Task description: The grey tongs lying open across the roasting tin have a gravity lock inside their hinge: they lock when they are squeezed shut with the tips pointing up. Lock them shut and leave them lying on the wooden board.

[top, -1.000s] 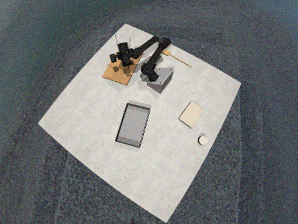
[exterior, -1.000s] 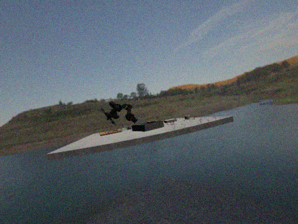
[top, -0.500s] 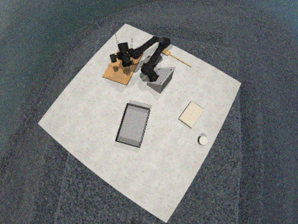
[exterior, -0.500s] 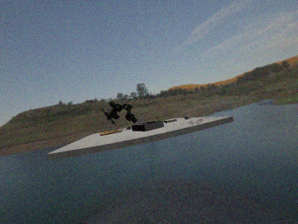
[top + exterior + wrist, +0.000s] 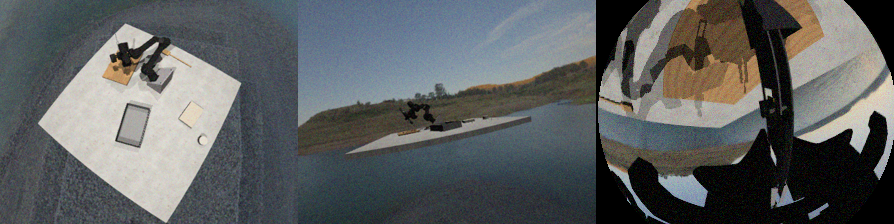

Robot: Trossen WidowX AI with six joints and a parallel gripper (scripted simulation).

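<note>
My gripper tip is 15 cm above the wooden board. Round my gripper tip: pale square block (16 cm ahead, 71 cm to the left, 14 cm below); then roasting tin (44 cm ahead, 35 cm to the left, 13 cm below).
</note>
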